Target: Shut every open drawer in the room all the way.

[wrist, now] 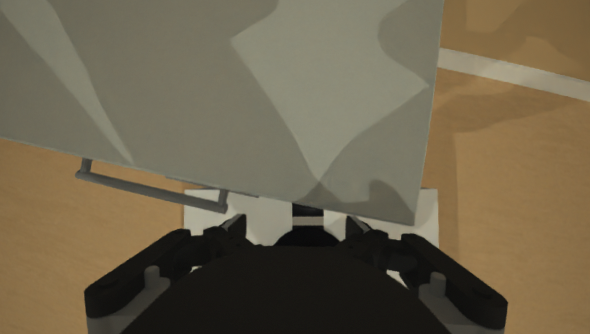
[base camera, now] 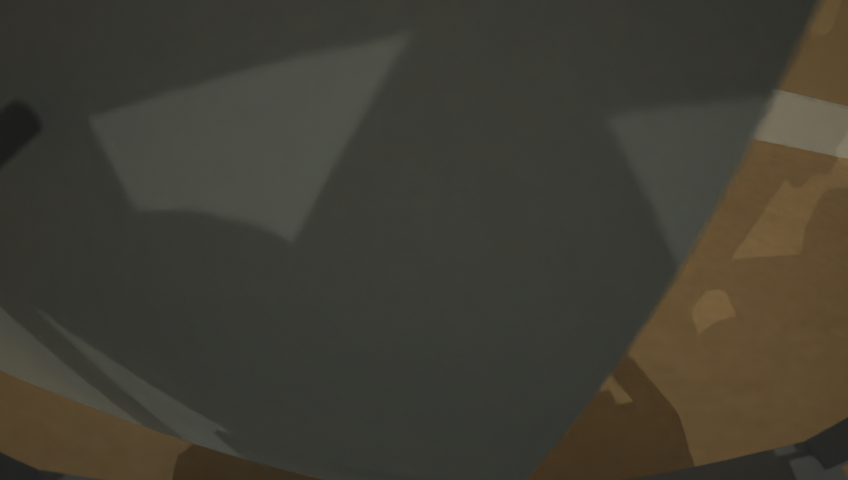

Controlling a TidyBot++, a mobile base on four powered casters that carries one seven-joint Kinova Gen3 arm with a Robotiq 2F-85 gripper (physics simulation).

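Places are measured from the arm's base along level axes (x ahead, y left, z up), in millimetres.
Pixels of known places: gripper, fingertip midpoint: [wrist: 295, 226].
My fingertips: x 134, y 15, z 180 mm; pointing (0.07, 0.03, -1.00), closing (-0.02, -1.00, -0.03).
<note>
For each thing: its top centre in the pictures, then the offset to it from my fingertips. "*": a spot on its surface instead. Level surfaces: height alone.
- grey bar handle, surface spot: [wrist: 150, 192] * dz -9, dx +27, dy +143 mm
- dark bar, surface spot: [base camera: 16, 132] * dz -266, dx +37, dy +64 mm
- Tan floor, surface height: dz -577 mm
A grey cabinet [base camera: 452, 237] [wrist: 175, 90] fills much of both views. In the wrist view it shows from above, with its front edge slanting down to the right. A grey bar handle [wrist: 150, 192] sticks out from that edge at the left. No drawer interior shows past the edge; the drawer fronts below are hidden. In the base camera view the cabinet is very near, and part of a dark bar [base camera: 16, 132] shows at the left edge. My gripper [wrist: 295, 226] is open and empty, in front of the cabinet's right front corner in the wrist view.
A wall [base camera: 833, 65] [wrist: 540, 30] with a white baseboard [base camera: 803, 121] [wrist: 510, 74] stands to the right behind the cabinet. Tan floor [base camera: 773, 356] [wrist: 525, 210] shows beside it. My white mobile base [wrist: 427, 215] lies below the gripper, close to the cabinet front.
</note>
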